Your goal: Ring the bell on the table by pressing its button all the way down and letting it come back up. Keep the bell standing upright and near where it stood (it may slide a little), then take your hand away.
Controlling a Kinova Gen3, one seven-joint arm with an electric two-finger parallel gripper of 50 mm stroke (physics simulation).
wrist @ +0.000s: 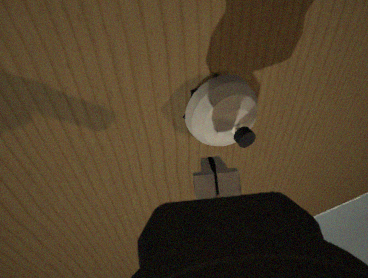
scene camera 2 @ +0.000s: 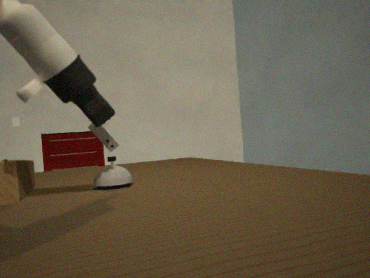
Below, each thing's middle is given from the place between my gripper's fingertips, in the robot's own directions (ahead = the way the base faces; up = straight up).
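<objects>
I look for the domed bell [scene camera 2: 111,177] and find it 50 mm below my hand and 50 mm to the left of it.
</objects>
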